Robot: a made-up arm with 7 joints.
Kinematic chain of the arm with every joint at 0, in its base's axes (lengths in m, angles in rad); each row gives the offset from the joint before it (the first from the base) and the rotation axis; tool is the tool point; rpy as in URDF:
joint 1: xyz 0 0 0.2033 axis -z
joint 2: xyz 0 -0.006 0.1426 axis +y
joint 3: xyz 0 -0.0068 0.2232 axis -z
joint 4: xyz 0 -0.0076 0.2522 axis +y
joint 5: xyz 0 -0.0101 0.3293 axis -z
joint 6: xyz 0 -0.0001 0.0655 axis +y
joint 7: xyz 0 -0.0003 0.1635 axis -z
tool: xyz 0 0 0 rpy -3.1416 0 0
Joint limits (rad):
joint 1: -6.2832..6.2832
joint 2: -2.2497..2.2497
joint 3: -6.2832..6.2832
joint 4: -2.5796..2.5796
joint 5: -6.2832..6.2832
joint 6: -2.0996..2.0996
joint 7: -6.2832..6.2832
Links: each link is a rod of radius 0.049 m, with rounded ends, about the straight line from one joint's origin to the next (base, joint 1, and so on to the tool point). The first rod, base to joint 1, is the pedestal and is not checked.
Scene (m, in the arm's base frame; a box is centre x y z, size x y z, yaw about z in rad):
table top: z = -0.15
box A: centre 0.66 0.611 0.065 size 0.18 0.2 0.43 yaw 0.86
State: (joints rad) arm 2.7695 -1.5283 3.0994 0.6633 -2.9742 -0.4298 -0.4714
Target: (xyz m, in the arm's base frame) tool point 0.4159 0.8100 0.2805
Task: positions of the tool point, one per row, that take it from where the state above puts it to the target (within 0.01 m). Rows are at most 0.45 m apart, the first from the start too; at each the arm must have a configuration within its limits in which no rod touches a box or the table.
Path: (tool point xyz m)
1: 0.9204 0.1648 0.3614
2: 0.8432 -0.0171 0.7193
3: 0.6022 -0.1472 1.0087
4: 0.2591 -0.1671 1.1818
5: -0.0977 -0.0588 1.2115
6: -0.3813 0.1486 1.0957
7: -0.1216 -0.0388 1.2038
8: 0.2106 -0.0705 1.1969
9: 0.5043 0.0705 1.0762
10: 0.6588 0.3324 0.8605
11: 0.6235 0.6153 0.5819
12: 0.4159 0.8100 0.2806

